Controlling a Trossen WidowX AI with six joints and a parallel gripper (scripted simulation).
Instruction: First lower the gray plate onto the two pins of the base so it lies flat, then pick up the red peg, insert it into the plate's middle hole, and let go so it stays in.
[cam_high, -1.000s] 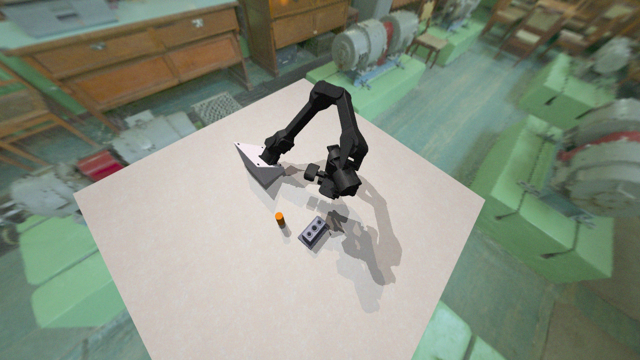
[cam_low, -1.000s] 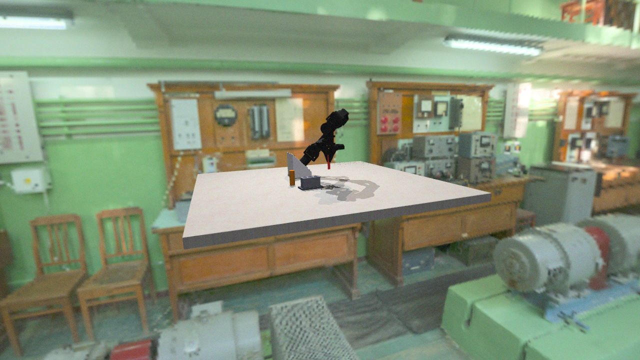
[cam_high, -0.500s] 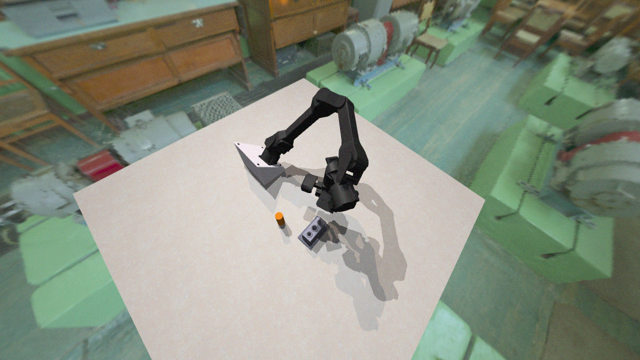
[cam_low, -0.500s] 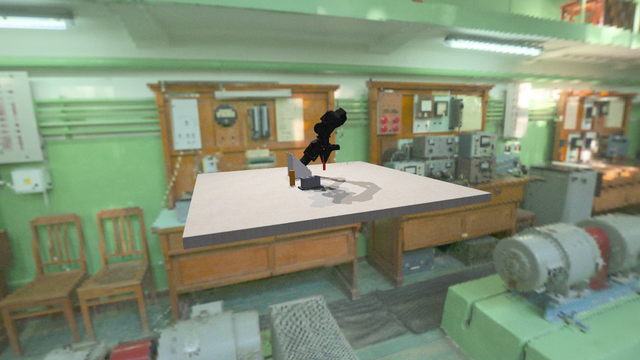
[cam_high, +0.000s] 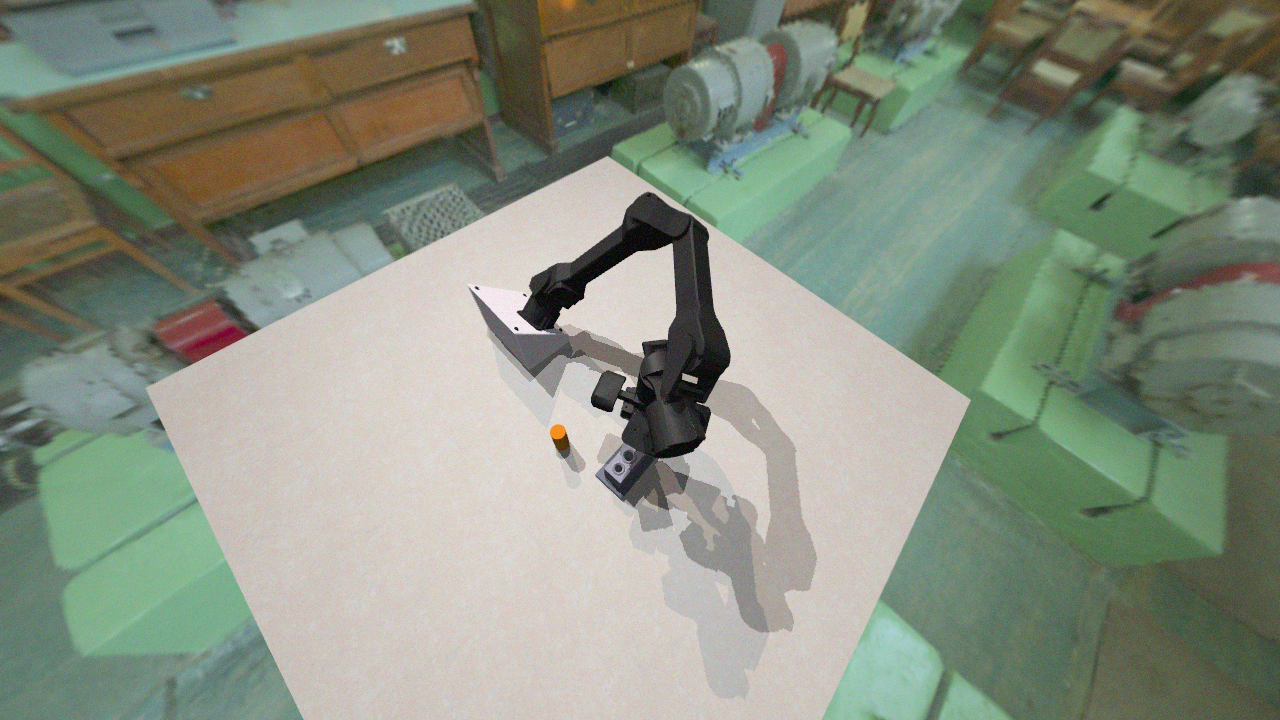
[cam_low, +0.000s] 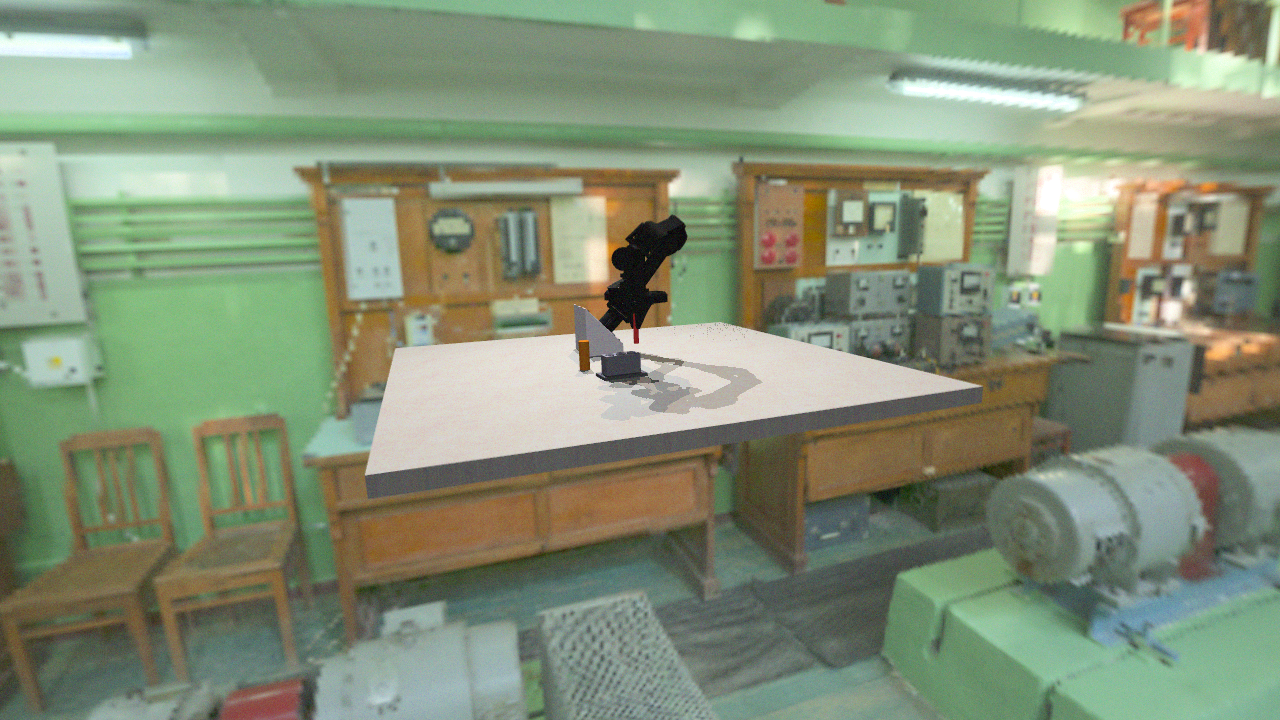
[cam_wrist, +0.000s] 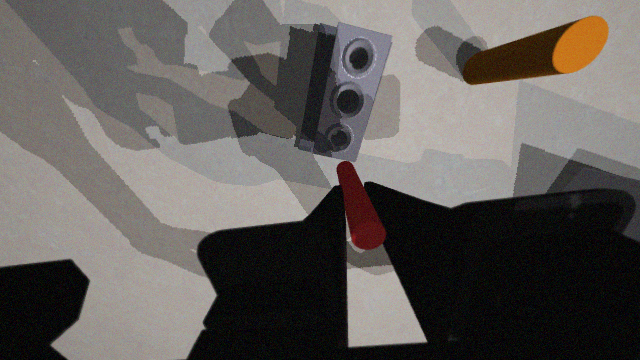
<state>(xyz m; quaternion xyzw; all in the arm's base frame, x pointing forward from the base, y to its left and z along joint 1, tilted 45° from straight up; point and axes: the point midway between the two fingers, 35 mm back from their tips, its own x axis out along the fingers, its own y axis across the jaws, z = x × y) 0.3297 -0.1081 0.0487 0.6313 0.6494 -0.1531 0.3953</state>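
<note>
Right now the gray plate is 1 cm ahead of my gripper tip, 5 cm to the right of it and 7 cm below it. Also, from my gripper tip: red peg right at my gripper tip; then dark base 1 cm ahead, 5 cm to the right, 11 cm below; then orange peg 12 cm behind, 10 cm to the right, 8 cm below.
</note>
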